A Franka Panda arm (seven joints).
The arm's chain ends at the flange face. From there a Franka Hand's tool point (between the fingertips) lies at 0.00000 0.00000 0.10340 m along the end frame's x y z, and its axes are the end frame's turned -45 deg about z.
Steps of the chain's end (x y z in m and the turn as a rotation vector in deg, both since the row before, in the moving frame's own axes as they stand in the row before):
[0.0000 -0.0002 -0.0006 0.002 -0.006 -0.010]
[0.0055 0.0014 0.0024 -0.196 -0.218 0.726]
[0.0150 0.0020 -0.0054 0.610 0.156 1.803]
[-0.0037 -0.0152 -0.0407 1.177 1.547 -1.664]
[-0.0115 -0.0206 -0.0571 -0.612 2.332 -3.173]
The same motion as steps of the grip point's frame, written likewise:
[0.0001 -0.0002 -0.0006 0.006 -0.003 -0.010]
[0.0024 0.0048 0.0024 0.016 -0.293 0.726]
[0.0102 0.0115 -0.0054 0.321 0.542 1.803]
[0.0116 -0.0129 -0.0408 -0.262 1.926 -1.664]
[0.0087 -0.0190 -0.0572 -2.082 1.216 -3.173]

